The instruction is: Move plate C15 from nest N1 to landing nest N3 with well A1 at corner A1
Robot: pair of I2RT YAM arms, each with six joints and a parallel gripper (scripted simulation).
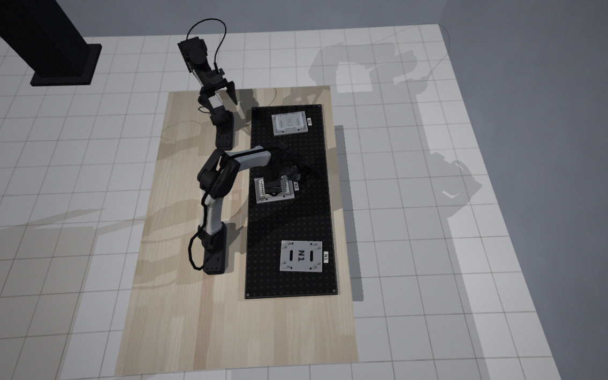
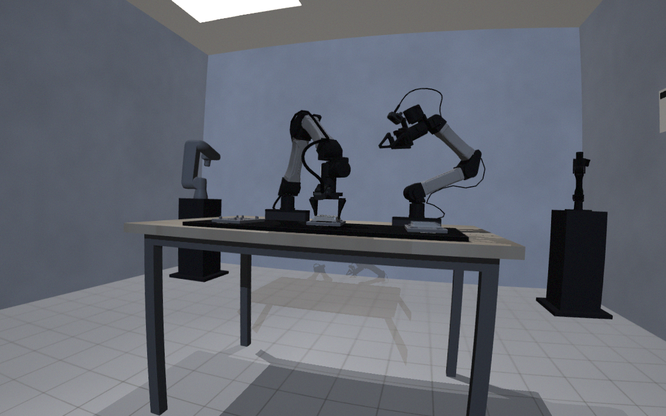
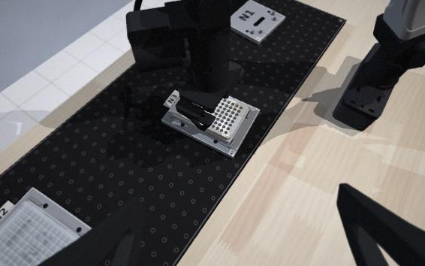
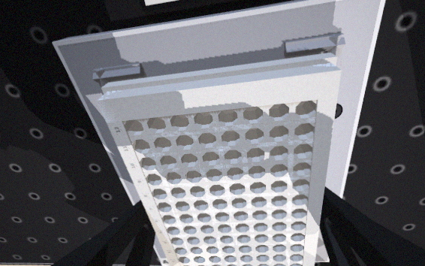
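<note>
Now: the nest N3 20 mm below my right hand.
</note>
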